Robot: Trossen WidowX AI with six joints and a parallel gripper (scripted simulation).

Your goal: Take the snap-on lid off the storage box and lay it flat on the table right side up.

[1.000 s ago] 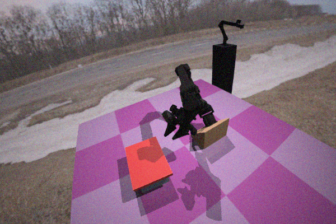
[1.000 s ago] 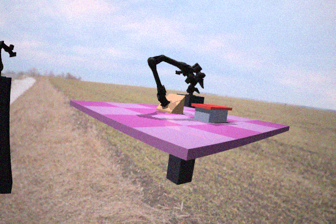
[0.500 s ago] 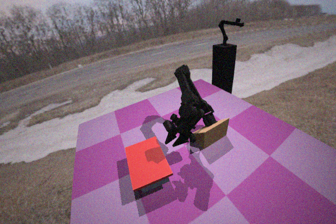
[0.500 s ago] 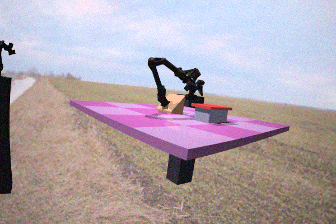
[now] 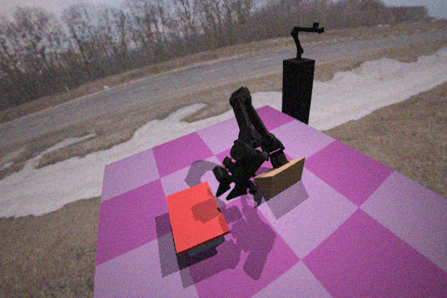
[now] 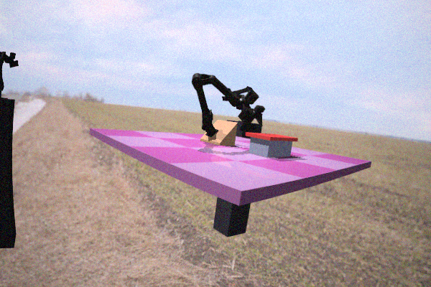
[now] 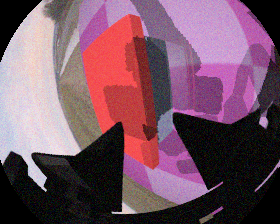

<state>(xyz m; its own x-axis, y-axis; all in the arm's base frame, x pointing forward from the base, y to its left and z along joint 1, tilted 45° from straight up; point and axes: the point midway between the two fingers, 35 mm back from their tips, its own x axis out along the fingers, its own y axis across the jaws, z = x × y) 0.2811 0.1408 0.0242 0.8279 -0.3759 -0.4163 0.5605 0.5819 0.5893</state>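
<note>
My gripper tip is 110 mm short of the red lid and 20 mm above it. Round my gripper tip: grey storage box 110 mm ahead, 70 mm below.
</note>
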